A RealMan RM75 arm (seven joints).
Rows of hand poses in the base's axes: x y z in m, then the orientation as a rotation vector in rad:
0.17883, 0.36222, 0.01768, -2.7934, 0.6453, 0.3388
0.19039, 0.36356, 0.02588, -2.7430, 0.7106, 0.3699
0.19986, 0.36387, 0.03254, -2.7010, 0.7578, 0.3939
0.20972, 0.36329, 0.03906, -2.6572, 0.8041, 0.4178
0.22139, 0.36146, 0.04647, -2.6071, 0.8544, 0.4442
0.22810, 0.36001, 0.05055, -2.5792, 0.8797, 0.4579
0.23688, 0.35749, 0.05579, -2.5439, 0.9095, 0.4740
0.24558, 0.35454, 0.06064, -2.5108, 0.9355, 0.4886
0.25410, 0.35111, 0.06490, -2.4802, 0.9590, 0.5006
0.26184, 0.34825, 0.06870, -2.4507, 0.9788, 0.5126
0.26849, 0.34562, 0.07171, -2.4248, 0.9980, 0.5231
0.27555, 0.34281, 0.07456, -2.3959, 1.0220, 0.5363
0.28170, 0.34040, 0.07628, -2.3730, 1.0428, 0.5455
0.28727, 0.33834, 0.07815, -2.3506, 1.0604, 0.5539
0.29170, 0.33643, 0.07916, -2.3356, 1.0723, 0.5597
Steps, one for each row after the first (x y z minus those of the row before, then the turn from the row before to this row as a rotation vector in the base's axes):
0.01156, 0.00134, 0.00820, 0.0298, 0.0245, -0.0516
0.00947, 0.00031, 0.00666, 0.0255, 0.0188, -0.0390
0.00986, -0.00058, 0.00652, 0.0263, 0.0190, -0.0393
0.01167, -0.00183, 0.00741, 0.0295, 0.0214, -0.0438
0.00671, -0.00145, 0.00408, 0.0167, 0.0111, -0.0231
0.00878, -0.00252, 0.00524, 0.0214, 0.0130, -0.0282
0.00870, -0.00295, 0.00485, 0.0203, 0.0118, -0.0255
0.00852, -0.00343, 0.00426, 0.0184, 0.0100, -0.0236
0.00774, -0.00286, 0.00380, 0.0186, 0.0095, -0.0211
0.00665, -0.00263, 0.00301, 0.0154, 0.0090, -0.0197
0.00706, -0.00281, 0.00285, 0.0159, 0.0121, -0.0232
0.00615, -0.00241, 0.00172, 0.0114, 0.0095, -0.0197
0.00557, -0.00206, 0.00187, 0.0121, 0.0082, -0.0179
0.00443, -0.00191, 0.00101, 0.0079, 0.0057, -0.0120

